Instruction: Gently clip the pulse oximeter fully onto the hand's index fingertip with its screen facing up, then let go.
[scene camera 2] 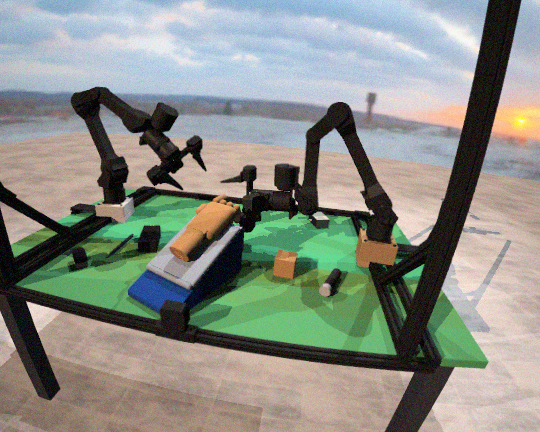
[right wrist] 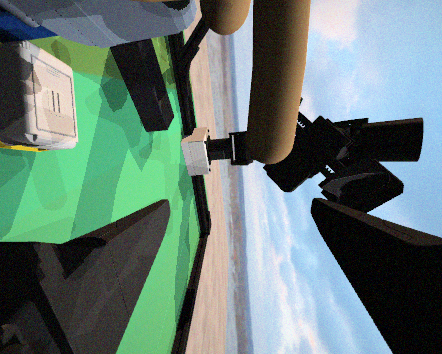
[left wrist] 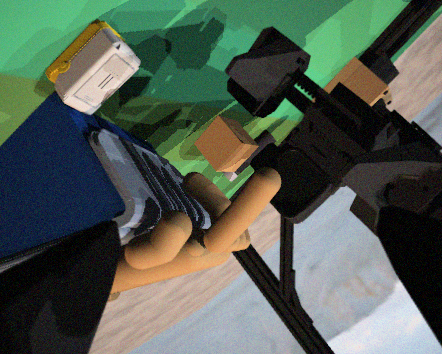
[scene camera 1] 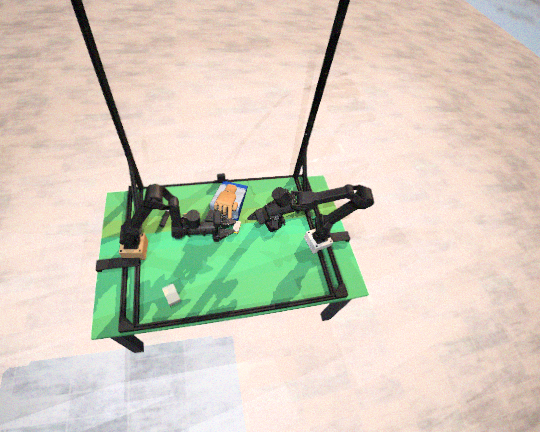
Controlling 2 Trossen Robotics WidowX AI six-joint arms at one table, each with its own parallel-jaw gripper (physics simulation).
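Places are measured from the left arm's base along level axes (x back, y right, z up), in centimetres.
Where they show: left gripper, between the fingertips: (scene camera 2: 194, 180) (left wrist: 249, 227) (scene camera 1: 251, 216); right gripper, between the fingertips: (right wrist: 239, 205) (left wrist: 282, 111) (scene camera 1: 235, 226); left arm's base, origin of its link: (scene camera 2: 114, 201) (right wrist: 208, 150) (scene camera 1: 319, 236); right arm's base, origin of its link: (scene camera 2: 378, 237) (scene camera 1: 131, 242).
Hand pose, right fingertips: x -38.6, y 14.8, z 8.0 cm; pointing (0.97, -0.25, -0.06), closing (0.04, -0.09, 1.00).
Each offset is from my right fingertips to the top centre of the thing. "spot": to the spot under its first point.
The pulse oximeter {dx +3.1, dy +6.5, dz -10.6 cm} (scene camera 1: 236, 227) (left wrist: 100, 75) (right wrist: 52, 100) is off the index finger (left wrist: 245, 210) (right wrist: 277, 80), low beside the wedge's raised end. Its white shell faces the wrist cameras; its screen does not show, and its contact with the table is unclear. It does not show in scene camera 2. The tan hand {spot: dx +2.7, dy +17.6, dz +0.1 cm} (scene camera 1: 228, 195) (scene camera 2: 212, 222) lies on the wedge, fingers over its raised end. My right gripper (scene camera 1: 234, 227) (right wrist: 239, 205) is open and empty by the fingertips. My left gripper (scene camera 1: 260, 224) (scene camera 2: 193, 179) is open and empty, apart from the hand.
The blue wedge (scene camera 2: 215, 272) (left wrist: 45, 170) has a grey top. An orange cube {dx -17.9, dy +17.6, dz -8.9 cm} (scene camera 2: 285, 264) (left wrist: 222, 145) and a dark cylinder {dx -28.5, dy +23.6, dz -11.2 cm} (scene camera 2: 332, 280) stand to its right in scene camera 2; a black block {dx +20.3, dy +4.5, dz -10.4 cm} (scene camera 2: 149, 238) (right wrist: 145, 85) and a pen {dx +28.3, dy +7.2, dz -13.0 cm} (scene camera 2: 120, 246) lie left. A white box {dx -35.0, dy -16.4, dz -10.9 cm} (scene camera 1: 171, 295) lies farther off.
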